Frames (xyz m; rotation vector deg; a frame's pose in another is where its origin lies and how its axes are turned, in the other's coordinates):
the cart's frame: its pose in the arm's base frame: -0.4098 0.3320 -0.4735 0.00 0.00 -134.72
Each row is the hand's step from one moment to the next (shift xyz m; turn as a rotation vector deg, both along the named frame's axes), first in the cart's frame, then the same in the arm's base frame.
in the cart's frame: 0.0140 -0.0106 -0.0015 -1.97 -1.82 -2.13
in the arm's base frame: -0.0174 -0.0025 -0.0015 0.09 2.68 -2.13
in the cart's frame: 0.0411 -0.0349 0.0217 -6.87 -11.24 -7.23
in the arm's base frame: -0.0537 -0.0046 0.0217 -3.15 12.79 -7.23
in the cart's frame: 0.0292 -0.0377 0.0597 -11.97 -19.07 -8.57
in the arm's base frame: -0.0473 0.0058 0.0597 -5.13 21.92 -8.57
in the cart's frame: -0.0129 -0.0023 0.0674 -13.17 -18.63 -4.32
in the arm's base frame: 0.0074 0.0108 0.0674 -3.97 22.47 -4.32
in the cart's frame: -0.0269 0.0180 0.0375 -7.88 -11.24 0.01
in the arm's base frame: 0.0317 0.0064 0.0375 -2.44 13.51 0.01
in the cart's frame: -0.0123 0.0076 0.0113 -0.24 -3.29 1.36
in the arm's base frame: 0.0141 0.0034 0.0113 -2.17 2.49 1.36
